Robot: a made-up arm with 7 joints.
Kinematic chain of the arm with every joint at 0, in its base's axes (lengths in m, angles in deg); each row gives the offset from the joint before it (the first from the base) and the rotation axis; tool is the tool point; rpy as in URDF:
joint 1: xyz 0 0 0.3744 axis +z
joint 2: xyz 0 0 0 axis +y
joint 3: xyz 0 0 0.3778 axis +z
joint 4: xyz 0.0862 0 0 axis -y
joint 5: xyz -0.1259 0 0.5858 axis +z
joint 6: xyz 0 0 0 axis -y
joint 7: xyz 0.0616 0 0 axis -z
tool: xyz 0 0 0 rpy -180 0 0
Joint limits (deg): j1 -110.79..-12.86 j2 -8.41..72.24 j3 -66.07..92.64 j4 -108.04..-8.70 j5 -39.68..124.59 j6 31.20..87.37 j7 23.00..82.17
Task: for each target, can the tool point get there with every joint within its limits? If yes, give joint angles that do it. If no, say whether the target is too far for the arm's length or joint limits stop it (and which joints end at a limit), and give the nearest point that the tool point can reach.
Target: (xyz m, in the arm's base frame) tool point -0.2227 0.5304 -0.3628
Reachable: no: joint limits stop it (at a limit: joint 1, joint 2, joint 4, joint 6) | nearest point 0.4964 0.3257 -0.0704 | short by 0.803 m
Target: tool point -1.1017 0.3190 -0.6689
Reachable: no: too far | nearest point -0.6602 -0.1971 -0.0052 | short by 0.950 m
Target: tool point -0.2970 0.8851 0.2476
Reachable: no: joint limits stop it (at a limit: joint 1, joint 2, joint 3, joint 4, joint 6) | nearest point 0.0428 0.7089 0.6386 | short by 0.547 m
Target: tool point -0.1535 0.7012 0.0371
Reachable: no: joint limits stop it (at a limit: joint 1, joint 2, joint 3, joint 4, joint 6) | nearest point 0.0620 0.7001 0.6255 | short by 0.627 m
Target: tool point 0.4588 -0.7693 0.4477
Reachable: yes | joints -48.11 32.80 -15.73 -86.39 75.69 66.46 76.66
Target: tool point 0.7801 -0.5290 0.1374
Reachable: yes | joints -44.79 64.06 14.74 -68.45 74.06 79.18 66.76
